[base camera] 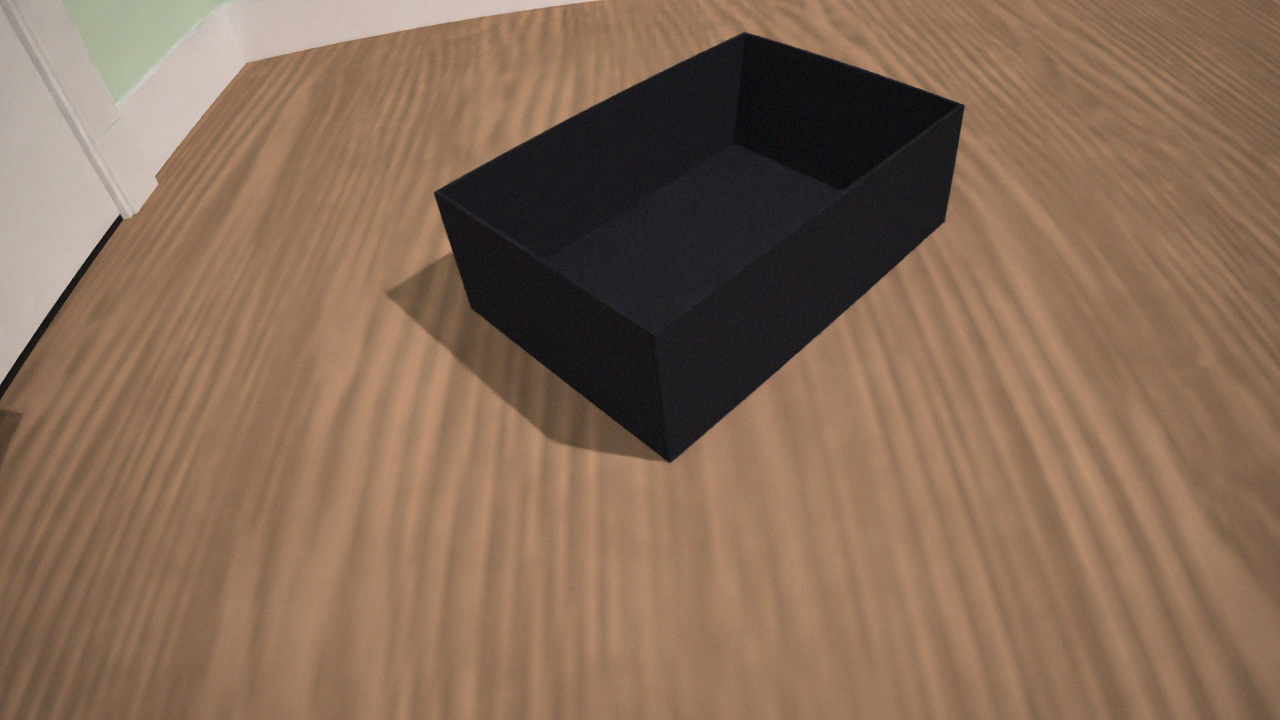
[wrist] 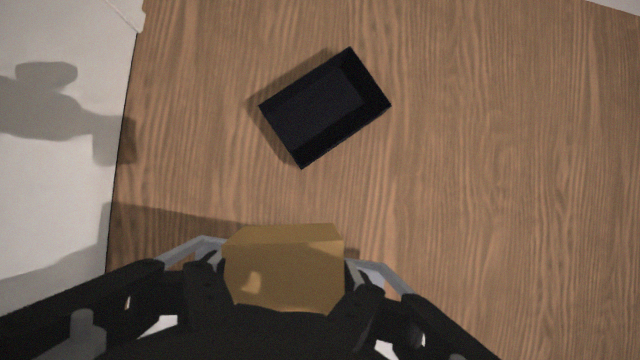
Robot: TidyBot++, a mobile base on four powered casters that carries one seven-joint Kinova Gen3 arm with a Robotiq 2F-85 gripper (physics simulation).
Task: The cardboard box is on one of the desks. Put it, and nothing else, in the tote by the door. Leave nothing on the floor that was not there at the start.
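Places are measured from the arm's base along level axes (x down, y left, z ahead), in metres.
Where they show: gripper, fingertip midpoint: (wrist: 287, 268).
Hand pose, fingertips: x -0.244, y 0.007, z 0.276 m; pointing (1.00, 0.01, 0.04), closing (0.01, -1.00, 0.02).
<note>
Things, the pixels of their top centre, and the offset from my fingertips. Level surfaces: height alone.
- tote, middle of its top: (base camera: 712, 139) (wrist: 326, 105) dx +0.540, dy -0.026, dz +0.268 m
- cardboard box, middle of its top: (wrist: 286, 330) dx -0.030, dy -0.004, dz -0.022 m
- wooden floor, its level: dx +0.640 m
The tote (base camera: 796, 277) (wrist: 325, 105) is a black open-topped box that stands upright on the floor, and its inside shows empty. The cardboard box (wrist: 285, 270) is brown and shows at the bottom of the wrist view. My gripper (wrist: 287, 268) is shut on the cardboard box, with one finger on each side of it. The gripper holds it above the floor, apart from the tote, which lies further up in the wrist view. The gripper does not show in the base camera view.
The wooden floor (base camera: 537, 582) (wrist: 475, 175) surrounds the tote. A white door (base camera: 44, 197) (wrist: 55, 190) stands at the left, with shadows of the arm on it in the wrist view. A white baseboard (base camera: 358, 19) runs along the green wall (base camera: 147, 40).
</note>
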